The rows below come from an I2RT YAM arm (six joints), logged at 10 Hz.
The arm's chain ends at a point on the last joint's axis. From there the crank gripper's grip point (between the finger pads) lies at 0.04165 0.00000 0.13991 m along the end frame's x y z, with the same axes.
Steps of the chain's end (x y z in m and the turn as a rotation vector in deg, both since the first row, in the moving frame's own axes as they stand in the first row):
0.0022, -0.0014, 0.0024, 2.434, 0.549, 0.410
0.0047, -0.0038, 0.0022, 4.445, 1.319, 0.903
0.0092, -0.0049, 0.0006, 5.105, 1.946, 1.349
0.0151, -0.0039, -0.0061, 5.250, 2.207, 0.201
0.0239, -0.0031, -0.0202, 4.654, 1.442, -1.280
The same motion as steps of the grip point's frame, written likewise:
0.0036, -0.0070, 0.0019, 2.434, 0.549, 0.410
0.0080, -0.0139, 0.0008, 4.445, 1.319, 0.903
0.0141, -0.0162, -0.0014, 5.105, 1.946, 1.349
0.0205, -0.0165, -0.0084, 5.250, 2.207, 0.201
0.0273, -0.0154, -0.0218, 4.654, 1.442, -1.280

